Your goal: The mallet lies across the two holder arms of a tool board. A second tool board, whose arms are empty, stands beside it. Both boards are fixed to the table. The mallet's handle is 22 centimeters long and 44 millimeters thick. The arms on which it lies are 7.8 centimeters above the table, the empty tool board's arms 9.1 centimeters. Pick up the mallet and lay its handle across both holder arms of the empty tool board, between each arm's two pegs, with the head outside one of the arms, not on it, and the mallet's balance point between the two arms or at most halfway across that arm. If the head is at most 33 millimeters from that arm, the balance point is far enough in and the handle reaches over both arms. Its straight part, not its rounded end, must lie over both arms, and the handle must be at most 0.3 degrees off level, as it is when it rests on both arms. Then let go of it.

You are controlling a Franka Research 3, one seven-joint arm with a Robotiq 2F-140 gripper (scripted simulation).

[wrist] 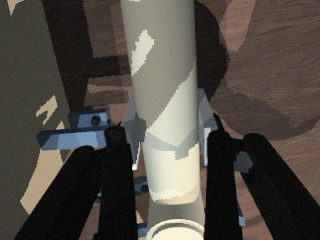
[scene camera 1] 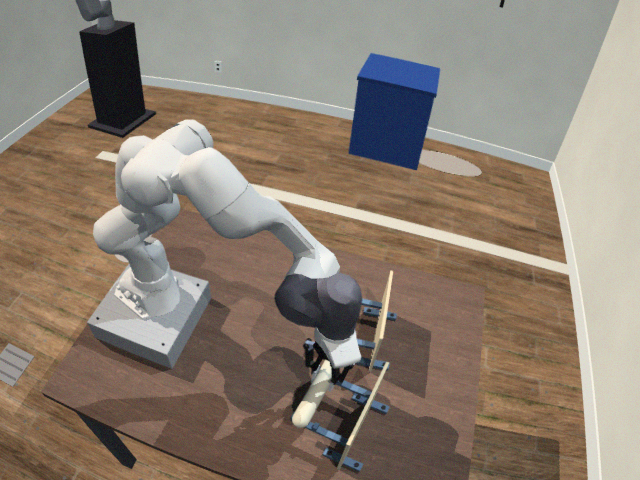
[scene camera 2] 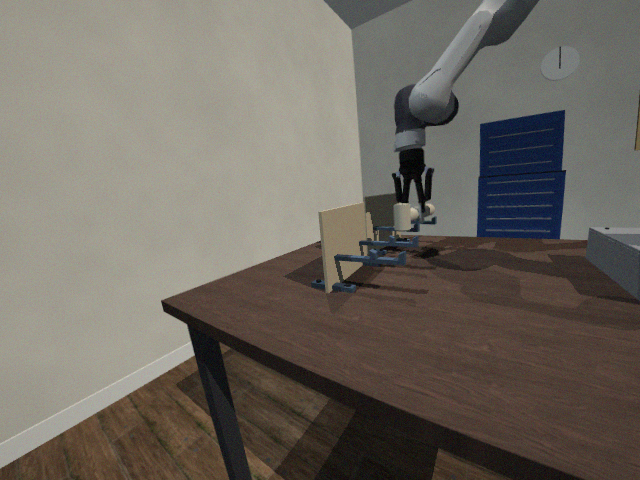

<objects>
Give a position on a tool board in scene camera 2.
378, 209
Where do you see a tool board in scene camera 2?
342, 230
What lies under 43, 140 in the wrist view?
A tool board.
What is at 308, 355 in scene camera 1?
My gripper.
</objects>
